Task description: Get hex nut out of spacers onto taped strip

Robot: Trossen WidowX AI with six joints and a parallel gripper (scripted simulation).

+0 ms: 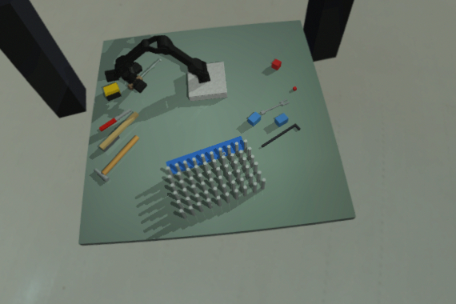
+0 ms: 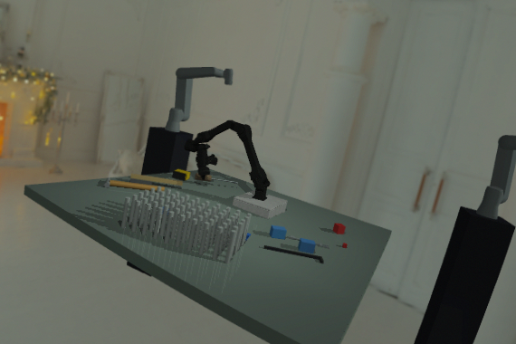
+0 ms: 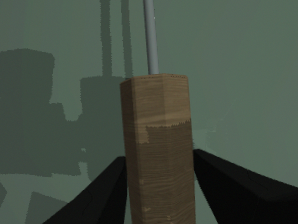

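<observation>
The yellow block lies 140 mm to the right of my gripper tip and 20 mm below it. Also, from my gripper tip: red-handled screwdriver: 190 mm ahead, 140 mm to the right, 40 mm below; then blue taped strip: 530 mm ahead, 300 mm to the left, 40 mm below; then hex nut: 540 mm ahead, 390 mm to the left, 40 mm below.
</observation>
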